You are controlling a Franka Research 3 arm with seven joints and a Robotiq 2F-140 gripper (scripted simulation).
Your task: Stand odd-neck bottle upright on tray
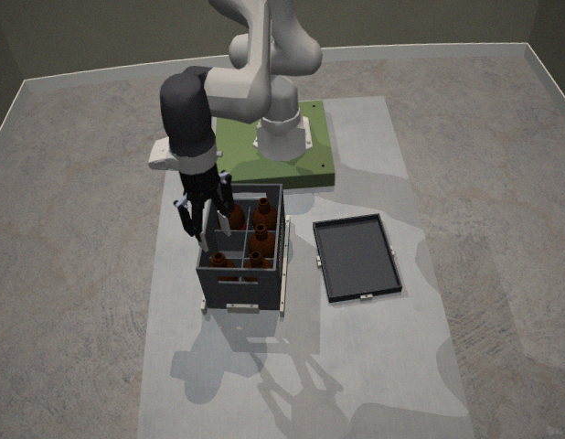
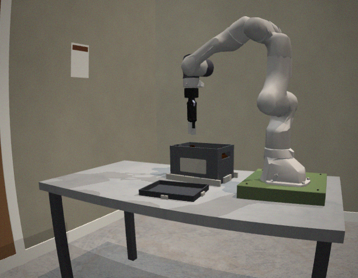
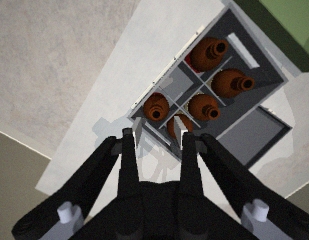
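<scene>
The glass bottle is 170 mm below my hand. The rest, counted from my hand: black tray: 320 mm to the left, 240 mm below, 140 mm behind; then dark grey crate: 170 mm below, 90 mm behind, 40 mm to the left; then brown bottle: 180 mm behind, 170 mm below, 20 mm to the right.
</scene>
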